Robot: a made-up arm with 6 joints.
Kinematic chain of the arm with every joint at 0, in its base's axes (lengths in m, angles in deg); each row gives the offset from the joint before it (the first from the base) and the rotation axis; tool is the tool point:
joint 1: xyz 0 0 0.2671 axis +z
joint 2: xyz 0 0 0 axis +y
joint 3: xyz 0 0 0.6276 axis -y
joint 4: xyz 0 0 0 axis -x
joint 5: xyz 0.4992 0 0 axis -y
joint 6: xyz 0 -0.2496 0 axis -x
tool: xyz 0 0 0
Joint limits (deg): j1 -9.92..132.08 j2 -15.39..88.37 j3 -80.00..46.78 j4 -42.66..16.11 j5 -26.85..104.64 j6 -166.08..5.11
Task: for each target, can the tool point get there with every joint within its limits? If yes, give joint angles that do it. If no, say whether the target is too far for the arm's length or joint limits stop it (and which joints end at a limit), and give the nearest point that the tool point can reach.
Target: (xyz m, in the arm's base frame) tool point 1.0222 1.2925 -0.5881
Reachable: no: too far | nearest point 0.6396 0.8088 -0.0512 | short by 0.818 m
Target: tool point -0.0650 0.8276 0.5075
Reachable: yes | joints 108.25 35.14 20.64 -37.73 88.44 -38.39
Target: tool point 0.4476 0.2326 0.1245
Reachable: yes | joints 57.01 56.07 -45.73 4.74 -4.43 -58.58
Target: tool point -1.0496 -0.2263 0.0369
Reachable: no: joint limits stop it (at a limit: joint 1, joint 2, joint 3, joint 4) | nearest point -0.1354 -0.1627 0.3487 | short by 0.968 m
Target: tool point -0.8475 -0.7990 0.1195
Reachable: no: joint limits stop it (at a limit: joint 1, joint 2, joint 3) | nearest point -0.1306 -0.1693 0.3514 | short by 0.982 m
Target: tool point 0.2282 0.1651 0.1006
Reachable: yes | joints 81.41 75.93 -49.77 -36.36 22.61 -66.63
